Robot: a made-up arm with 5 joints.
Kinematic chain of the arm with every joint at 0, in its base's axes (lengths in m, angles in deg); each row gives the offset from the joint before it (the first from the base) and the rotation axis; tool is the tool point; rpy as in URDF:
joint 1: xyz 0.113 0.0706 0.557 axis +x
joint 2: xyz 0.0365 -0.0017 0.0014 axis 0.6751 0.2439 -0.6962
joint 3: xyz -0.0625 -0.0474 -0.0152 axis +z
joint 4: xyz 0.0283 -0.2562 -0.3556 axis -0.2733 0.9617 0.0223
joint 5: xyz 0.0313 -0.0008 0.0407 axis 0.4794 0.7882 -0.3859
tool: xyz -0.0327 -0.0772 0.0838 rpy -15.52 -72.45 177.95
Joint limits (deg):
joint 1: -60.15..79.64
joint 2: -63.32..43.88
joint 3: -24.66..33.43
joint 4: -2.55..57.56
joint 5: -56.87..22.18
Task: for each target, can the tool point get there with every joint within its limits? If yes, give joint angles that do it. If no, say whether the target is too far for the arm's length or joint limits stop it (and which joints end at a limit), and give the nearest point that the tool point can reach.
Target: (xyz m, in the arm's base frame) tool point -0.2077 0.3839 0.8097
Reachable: no: joint limits stop it (at a limit: joint 1, joint 2, joint 3, joint 4, joint 5) | nearest point -0.2117 0.3570 0.4859 | short by 0.325 m
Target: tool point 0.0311 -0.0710 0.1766
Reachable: yes | joints 14.48 27.94 1.51 31.93 -36.43
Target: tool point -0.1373 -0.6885 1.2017
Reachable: no: too far | nearest point 0.0497 -0.3182 0.8353 | short by 0.554 m
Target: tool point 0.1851 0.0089 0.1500
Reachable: yes | joints 35.91 11.01 11.40 44.65 -38.94
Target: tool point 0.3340 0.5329 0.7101
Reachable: no: joint limits stop it (at a limit: joint 1, joint 2, joint 3, joint 4) | nearest point 0.2056 0.4417 0.3743 | short by 0.371 m
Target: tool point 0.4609 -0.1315 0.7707
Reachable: yes | joints -47.88 -51.73 4.66 45.41 -23.91
